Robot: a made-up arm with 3 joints. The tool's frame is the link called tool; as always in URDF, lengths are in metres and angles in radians. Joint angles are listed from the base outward. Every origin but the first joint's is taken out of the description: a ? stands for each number. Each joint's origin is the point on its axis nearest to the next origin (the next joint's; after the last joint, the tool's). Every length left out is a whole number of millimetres.
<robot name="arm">
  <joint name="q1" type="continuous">
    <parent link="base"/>
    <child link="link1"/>
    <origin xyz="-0.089 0 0.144" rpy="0 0 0"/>
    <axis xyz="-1 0 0"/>
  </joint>
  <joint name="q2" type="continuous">
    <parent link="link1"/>
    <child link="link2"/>
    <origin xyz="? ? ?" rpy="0 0 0"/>
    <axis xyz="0 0 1"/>
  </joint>
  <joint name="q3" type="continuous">
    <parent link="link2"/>
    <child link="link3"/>
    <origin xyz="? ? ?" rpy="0 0 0"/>
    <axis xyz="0 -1 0"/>
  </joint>
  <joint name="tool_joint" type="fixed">
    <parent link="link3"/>
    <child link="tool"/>
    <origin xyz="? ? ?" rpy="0 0 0"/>
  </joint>
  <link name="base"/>
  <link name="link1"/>
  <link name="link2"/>
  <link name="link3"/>
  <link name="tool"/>
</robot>
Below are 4 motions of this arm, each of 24 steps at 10 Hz.
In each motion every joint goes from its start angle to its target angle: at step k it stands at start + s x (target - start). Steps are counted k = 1, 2, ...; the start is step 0. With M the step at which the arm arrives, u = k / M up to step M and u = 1 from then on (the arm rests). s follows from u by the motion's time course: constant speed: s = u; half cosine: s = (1 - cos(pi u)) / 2; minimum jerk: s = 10 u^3 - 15 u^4 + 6 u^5.
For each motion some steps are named. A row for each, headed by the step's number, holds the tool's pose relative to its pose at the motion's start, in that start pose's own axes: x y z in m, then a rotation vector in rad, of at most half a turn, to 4 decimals.
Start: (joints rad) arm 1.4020 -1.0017 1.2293
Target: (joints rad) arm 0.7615 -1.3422 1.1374
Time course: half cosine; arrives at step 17
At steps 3, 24:
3: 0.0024 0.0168 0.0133 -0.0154 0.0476 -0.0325
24: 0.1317 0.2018 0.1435 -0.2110 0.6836 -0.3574

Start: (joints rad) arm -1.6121 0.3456 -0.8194
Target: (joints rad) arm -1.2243 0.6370 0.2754
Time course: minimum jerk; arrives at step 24
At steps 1, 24:
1: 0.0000 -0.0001 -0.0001 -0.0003 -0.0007 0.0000
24: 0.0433 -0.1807 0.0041 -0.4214 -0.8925 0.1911

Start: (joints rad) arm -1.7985 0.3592 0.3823
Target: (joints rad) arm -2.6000 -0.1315 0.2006
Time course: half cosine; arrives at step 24
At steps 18, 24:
18: 0.0424 0.3626 -0.0805 0.5290 0.0441 -0.5879
24: 0.0706 0.4114 -0.0601 0.6367 0.0765 -0.6753

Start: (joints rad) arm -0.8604 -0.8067 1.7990
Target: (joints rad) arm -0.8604 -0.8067 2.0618
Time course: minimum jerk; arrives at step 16
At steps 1, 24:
1: 0.0000 0.0000 -0.0001 0.0000 -0.0006 0.0000
24: 0.0271 0.0000 -0.0593 0.0000 -0.2628 0.0000

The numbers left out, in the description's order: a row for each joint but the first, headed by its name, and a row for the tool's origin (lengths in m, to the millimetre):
q2: 0 -0.214 0.001
q3: -0.397 -0.01 0
tool: -0.238 0 -0.073

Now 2 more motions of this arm.
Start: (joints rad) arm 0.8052 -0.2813 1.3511
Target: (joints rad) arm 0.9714 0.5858 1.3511
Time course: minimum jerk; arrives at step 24
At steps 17, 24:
17: 0.0802 -0.2803 -0.0977 0.6849 0.0124 0.3001
24: 0.1058 -0.3180 -0.1307 0.8073 0.0260 0.3540

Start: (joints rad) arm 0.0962 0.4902 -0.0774
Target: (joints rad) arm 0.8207 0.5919 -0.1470
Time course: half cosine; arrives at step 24
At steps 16, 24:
16: 0.0045 0.0046 0.3131 -0.4752 0.3252 0.0255
24: 0.0265 0.0423 0.4146 -0.6298 0.4406 0.0271

